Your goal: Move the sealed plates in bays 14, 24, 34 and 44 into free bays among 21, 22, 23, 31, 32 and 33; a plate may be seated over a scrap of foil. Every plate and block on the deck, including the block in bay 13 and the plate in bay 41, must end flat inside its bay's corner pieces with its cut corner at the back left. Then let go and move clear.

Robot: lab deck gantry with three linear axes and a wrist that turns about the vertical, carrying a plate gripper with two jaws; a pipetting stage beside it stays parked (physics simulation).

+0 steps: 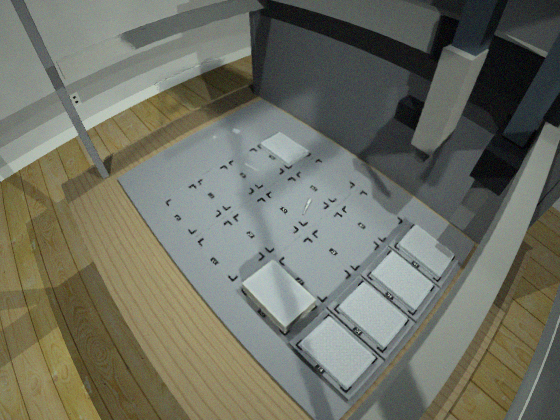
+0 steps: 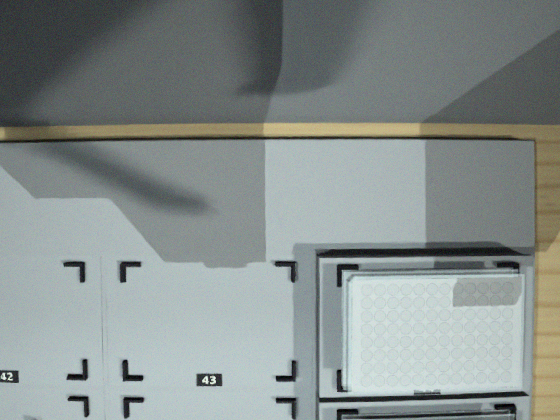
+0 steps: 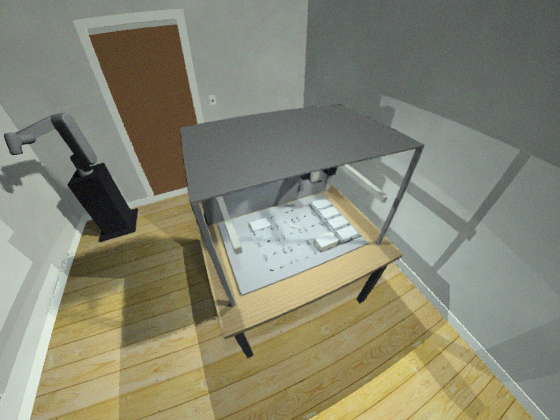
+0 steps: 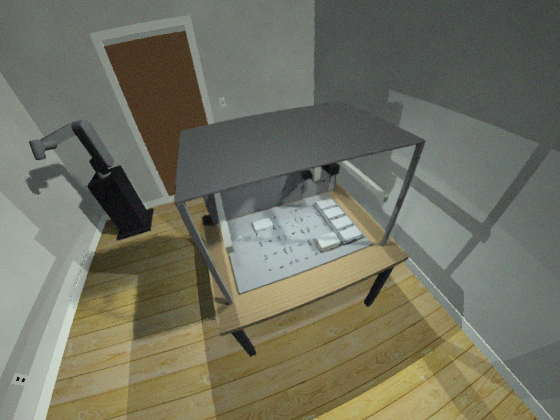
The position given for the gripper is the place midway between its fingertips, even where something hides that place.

In view: the gripper [image 1: 466,210], a thick cream block [image 1: 272,289], a grey roof [image 3: 221,157] and a grey wall panel [image 2: 70,70].
The grey wall panel also shows in image 1 [image 1: 345,81], in image 3 [image 3: 243,202] and in image 4 [image 4: 238,202]. Image 2 does not show the thick cream block: it is out of frame.
